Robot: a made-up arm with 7 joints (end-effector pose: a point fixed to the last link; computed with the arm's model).
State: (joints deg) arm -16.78 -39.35 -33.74 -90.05 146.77 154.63 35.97
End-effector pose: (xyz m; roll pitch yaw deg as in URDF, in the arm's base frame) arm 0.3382 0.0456 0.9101 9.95 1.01 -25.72
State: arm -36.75 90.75 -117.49 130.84 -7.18 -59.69 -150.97
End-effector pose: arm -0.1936 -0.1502 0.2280 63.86 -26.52 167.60
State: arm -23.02 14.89 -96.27 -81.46 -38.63 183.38 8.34
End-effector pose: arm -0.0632 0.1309 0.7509 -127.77 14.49 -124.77
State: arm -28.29 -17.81 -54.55 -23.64 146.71 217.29 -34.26
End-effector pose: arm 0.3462 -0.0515 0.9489 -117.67 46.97 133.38
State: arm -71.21 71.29 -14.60 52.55 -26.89 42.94 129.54
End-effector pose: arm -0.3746 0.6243 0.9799 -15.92 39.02 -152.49
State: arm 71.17 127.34 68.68 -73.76 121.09 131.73 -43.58
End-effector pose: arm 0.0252 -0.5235 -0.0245 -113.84 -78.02 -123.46
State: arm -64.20 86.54 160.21 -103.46 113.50 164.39 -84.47
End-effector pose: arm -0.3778 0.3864 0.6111 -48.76 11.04 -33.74
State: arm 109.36 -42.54 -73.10 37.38 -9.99 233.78 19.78
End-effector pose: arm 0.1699 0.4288 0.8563 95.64 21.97 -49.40
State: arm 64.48 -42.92 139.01 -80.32 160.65 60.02 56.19
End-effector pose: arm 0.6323 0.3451 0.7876 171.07 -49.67 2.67
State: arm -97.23 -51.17 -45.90 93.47 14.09 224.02 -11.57
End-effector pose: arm -0.2864 -0.2686 0.5281 22.28 8.99 30.40
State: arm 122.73 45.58 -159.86 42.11 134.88 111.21 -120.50
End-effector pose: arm 0.5185 -0.3804 0.5457 -118.56 -59.18 -119.86
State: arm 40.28 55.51 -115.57 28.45 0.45 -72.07 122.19
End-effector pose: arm -0.3039 -0.6909 0.6351 122.23 23.24 155.07
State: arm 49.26 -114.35 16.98 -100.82 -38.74 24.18 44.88
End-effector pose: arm 0.3772 0.1275 0.7304 -85.49 -41.79 -88.47
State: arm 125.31 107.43 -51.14 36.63 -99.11 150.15 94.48
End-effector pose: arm 0.3707 -0.5814 0.3944 -19.19 33.79 -107.55
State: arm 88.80 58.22 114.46 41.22 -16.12 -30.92 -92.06
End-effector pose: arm -0.3405 -0.6605 0.7755 -168.33 65.62 -55.60
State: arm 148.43 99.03 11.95 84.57 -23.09 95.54 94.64
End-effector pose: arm 0.6168 -0.3944 0.6616 23.10 -7.06 38.42
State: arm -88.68 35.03 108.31 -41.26 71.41 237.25 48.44
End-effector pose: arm -0.1120 0.5103 0.9284 114.13 3.61 41.14
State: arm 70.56 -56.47 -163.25 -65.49 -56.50 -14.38 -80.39
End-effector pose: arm 0.0934 0.6928 0.3782 -28.07 -30.12 31.37
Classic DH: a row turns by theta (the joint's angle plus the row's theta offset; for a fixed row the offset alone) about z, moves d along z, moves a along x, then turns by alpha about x. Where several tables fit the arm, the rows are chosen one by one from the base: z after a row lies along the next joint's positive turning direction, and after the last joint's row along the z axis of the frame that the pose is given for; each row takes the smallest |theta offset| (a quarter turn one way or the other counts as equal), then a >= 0, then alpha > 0; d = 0 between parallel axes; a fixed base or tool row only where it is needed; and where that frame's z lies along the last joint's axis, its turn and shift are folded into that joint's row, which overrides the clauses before.
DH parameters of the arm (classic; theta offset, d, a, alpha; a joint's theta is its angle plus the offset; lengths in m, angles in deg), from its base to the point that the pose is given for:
joint 1: 0 0.433 0 90
joint 2: 0 0.058 0 -90
joint 3: 0 0.425 0.029 -90
joint 4: 0 0.063 -0.016 90
joint 5: 0 0.336 0 90
joint 6: 90 0.143 0.171 90
joint 7: 0 0.023 0 0

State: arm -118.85 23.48 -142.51 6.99 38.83 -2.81 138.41
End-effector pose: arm 0.1186 0.5253 1.2058 -133.79 71.30 10.00
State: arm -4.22 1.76 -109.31 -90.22 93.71 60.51 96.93
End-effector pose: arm 0.0834 0.3468 0.9939 -94.48 -81.08 -48.58
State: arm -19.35 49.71 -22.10 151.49 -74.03 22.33 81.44
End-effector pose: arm 0.1540 -0.2163 0.7849 167.10 -53.52 -86.00
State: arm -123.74 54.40 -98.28 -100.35 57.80 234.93 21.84
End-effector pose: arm 0.3300 0.2356 0.8574 -158.17 -51.20 102.86
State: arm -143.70 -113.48 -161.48 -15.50 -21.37 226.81 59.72
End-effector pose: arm -0.4521 -0.3866 0.2207 -95.96 -30.42 -44.72
